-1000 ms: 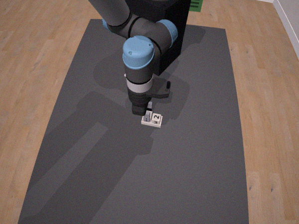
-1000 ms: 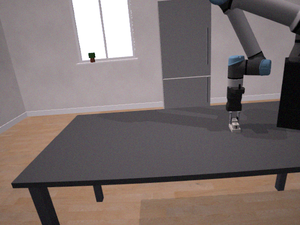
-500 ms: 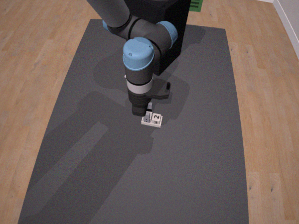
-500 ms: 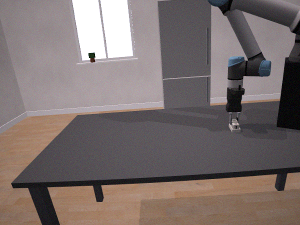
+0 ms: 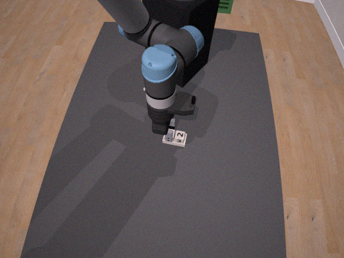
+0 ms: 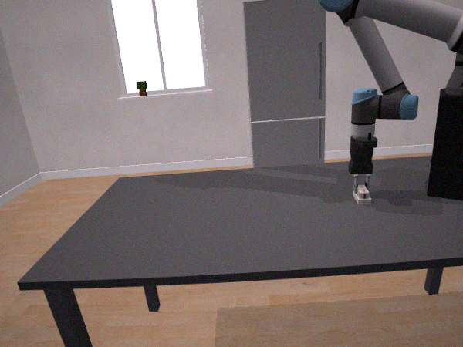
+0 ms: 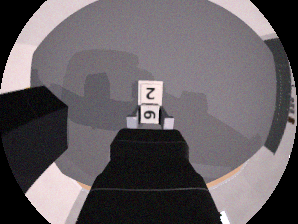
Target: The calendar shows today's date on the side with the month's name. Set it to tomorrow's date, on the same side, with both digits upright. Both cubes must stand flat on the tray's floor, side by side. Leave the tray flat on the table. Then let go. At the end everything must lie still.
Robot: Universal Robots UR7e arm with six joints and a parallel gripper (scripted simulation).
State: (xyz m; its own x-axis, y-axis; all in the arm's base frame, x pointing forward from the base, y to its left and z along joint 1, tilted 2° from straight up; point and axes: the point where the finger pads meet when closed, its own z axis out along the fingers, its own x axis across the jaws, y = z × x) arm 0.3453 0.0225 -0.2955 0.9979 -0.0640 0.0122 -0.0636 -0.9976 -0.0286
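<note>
Right now the white calendar tray is 2 cm to the left of my hand and 3 cm below it.
</note>
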